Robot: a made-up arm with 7 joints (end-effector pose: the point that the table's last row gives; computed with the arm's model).
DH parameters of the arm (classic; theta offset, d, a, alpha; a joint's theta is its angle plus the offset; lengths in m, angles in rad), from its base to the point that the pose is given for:
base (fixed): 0 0.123 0 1.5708
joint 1: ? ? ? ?
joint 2: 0 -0.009 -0.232 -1.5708
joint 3: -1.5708 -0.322 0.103 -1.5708
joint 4: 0 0.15 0.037 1.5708
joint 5: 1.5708 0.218 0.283 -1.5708
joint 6: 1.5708 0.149 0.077 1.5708
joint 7: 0.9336 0 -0.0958 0
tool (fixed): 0.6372 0.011 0 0
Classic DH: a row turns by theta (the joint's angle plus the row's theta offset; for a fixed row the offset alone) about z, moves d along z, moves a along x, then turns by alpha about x.
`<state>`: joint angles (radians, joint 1 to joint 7).
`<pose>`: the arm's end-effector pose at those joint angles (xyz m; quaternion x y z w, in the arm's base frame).
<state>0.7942 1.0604 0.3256 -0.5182 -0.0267 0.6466 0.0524</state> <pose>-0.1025 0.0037 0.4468 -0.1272 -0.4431 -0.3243 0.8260</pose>
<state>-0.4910 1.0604 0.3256 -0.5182 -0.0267 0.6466 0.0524</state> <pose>0.2818 0.0037 0.3126 -0.2962 0.1403 -0.1834 0.9268</pose>
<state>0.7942 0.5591 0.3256 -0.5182 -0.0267 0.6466 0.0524</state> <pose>-0.1053 -0.1146 0.4495 0.0988 -0.3954 -0.2451 0.8797</pose>
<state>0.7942 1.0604 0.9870 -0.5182 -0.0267 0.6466 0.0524</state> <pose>0.1100 -0.1508 0.5398 -0.0928 -0.1973 -0.5402 0.8128</pose>
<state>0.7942 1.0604 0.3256 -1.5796 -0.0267 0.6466 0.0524</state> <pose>-0.1568 -0.1058 0.6002 -0.0536 -0.6748 -0.5877 0.4431</pose>
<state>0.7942 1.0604 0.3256 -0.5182 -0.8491 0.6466 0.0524</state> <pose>-0.1798 0.0759 0.2444 -0.3404 -0.6333 -0.0653 0.6920</pose>
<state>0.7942 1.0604 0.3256 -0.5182 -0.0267 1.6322 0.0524</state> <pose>-0.0852 -0.0076 0.4326 0.2702 -0.5641 -0.0733 0.7768</pose>
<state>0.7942 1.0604 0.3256 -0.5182 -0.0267 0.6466 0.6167</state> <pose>-0.1423 -0.0264 0.4279 -0.2455 -0.3902 -0.0815 0.8837</pose>
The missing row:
joint 1: 1.5708 0.063 0.071 -1.5708
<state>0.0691 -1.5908 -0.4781 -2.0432 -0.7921 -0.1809 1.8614</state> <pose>-0.1669 -0.2504 -0.0035 0.4725 0.1059 -0.1193 0.8668</pose>
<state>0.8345 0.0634 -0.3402 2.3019 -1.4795 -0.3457 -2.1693</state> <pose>-0.2988 -0.7335 0.1919 0.5173 -0.1555 0.2615 0.7999</pose>
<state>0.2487 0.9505 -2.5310 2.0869 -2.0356 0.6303 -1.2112</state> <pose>-0.1100 -0.8624 0.5514 -0.4258 0.1544 0.8651 0.2156</pose>
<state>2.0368 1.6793 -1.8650 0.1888 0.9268 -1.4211 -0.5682</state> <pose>-0.0218 -0.2582 -0.1475 0.4612 0.3114 0.5727 0.6019</pose>
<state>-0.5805 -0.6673 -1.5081 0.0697 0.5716 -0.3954 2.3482</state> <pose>-0.3389 -0.2353 0.2317 -0.1071 -0.0733 0.8004 0.5852</pose>
